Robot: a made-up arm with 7 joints.
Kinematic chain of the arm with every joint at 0, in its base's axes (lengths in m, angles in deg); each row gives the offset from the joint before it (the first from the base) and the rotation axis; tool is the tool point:
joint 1: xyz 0 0.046 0 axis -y
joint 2: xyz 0 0.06 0 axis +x
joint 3: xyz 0 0 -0.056 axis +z
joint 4: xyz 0 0 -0.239 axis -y
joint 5: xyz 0 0 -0.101 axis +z
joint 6: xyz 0 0 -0.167 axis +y
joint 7: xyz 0 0 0 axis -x
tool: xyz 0 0 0
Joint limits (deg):
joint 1: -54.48..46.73
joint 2: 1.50..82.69
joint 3: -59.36..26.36
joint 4: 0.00..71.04
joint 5: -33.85..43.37
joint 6: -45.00..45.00
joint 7: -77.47..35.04
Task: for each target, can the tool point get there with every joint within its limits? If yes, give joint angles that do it. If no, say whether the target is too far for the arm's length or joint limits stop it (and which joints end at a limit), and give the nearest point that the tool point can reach.
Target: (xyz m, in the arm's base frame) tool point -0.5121 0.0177 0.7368
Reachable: no: too far | nearest point 0.1098 0.4993 0.2086 | short by 0.947 m
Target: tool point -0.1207 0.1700 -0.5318
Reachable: yes | joints -24.67 9.85 -14.13 25.60 -2.92 15.38 -68.48
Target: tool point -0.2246 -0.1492 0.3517
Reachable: no: joint limits stop it (at a limit: joint 1, joint 2, joint 3, joint 4) | nearest point -0.2405 -0.1020 -0.3304 | short by 0.684 m
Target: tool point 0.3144 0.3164 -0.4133
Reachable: yes | joints 32.86 25.59 -40.34 11.26 -26.04 19.04 -36.10
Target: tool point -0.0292 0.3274 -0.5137
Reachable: yes | joints -9.03 21.90 15.63 11.58 -12.68 -7.84 -58.37
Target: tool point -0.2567 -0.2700 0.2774
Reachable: no: joint limits stop it (at a limit: joint 1, joint 2, joint 3, joint 4) | nearest point -0.2405 -0.1020 -0.3304 | short by 0.631 m
